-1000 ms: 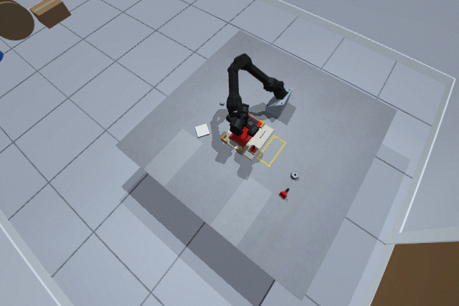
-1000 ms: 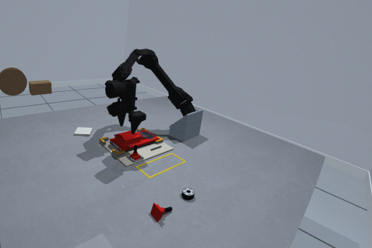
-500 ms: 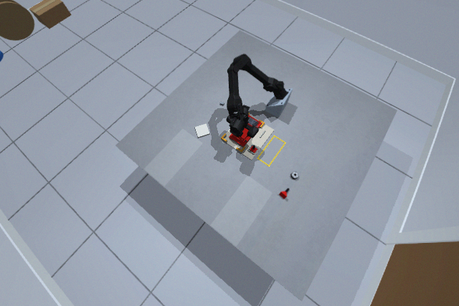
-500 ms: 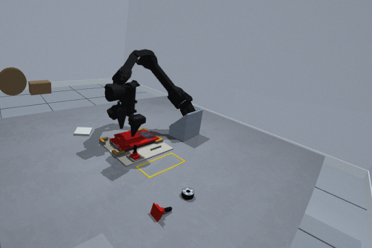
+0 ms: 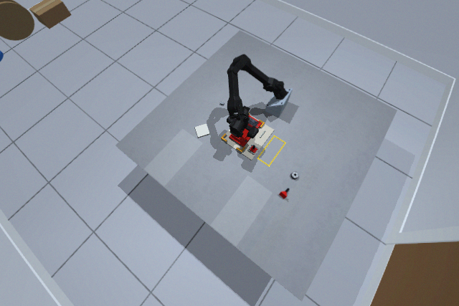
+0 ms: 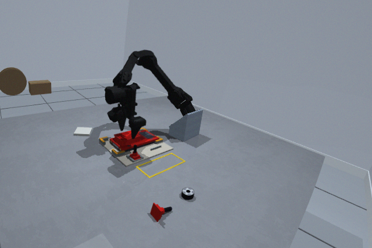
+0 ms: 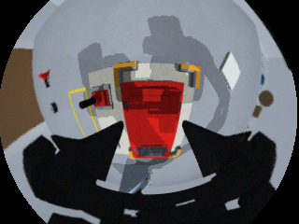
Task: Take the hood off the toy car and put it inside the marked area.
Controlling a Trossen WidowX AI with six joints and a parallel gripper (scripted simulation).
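Right now the red hood is 1 cm below my gripper tip. From my gripper tip the other things lie so: white square tile 21 cm to the right, 13 cm ahead, 5 cm below; wheel 39 cm to the left, 4 cm below, 1 cm behind.
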